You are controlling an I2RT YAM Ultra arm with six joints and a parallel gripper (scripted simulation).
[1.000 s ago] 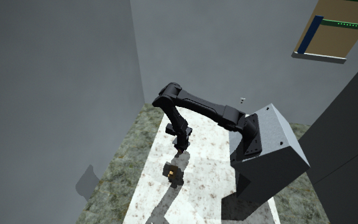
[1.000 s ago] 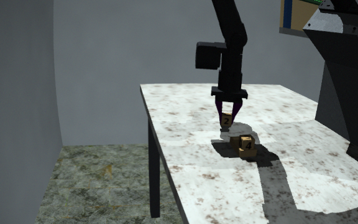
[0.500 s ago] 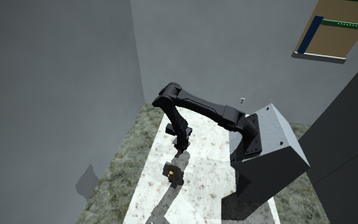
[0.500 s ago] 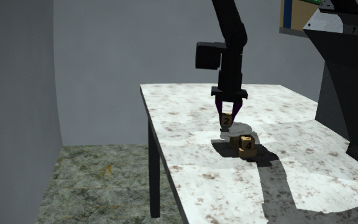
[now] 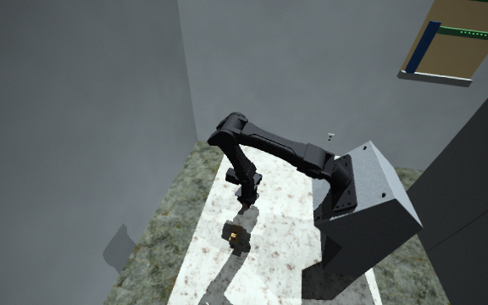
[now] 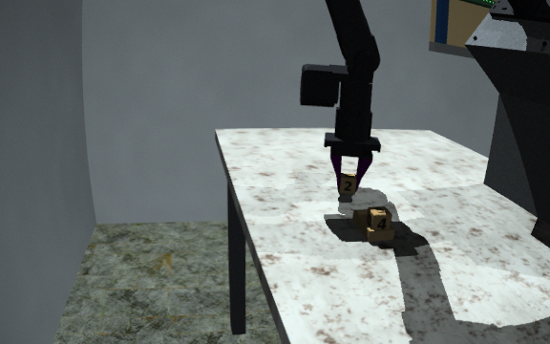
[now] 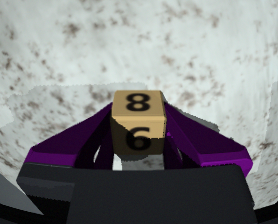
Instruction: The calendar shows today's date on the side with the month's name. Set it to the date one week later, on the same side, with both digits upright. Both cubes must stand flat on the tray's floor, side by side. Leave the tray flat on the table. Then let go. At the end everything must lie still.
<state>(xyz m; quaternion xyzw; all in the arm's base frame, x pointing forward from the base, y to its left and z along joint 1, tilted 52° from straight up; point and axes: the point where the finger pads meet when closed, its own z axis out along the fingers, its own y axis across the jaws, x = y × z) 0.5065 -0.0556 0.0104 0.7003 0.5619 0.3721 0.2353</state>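
My gripper is now right at the wooden digit cube.
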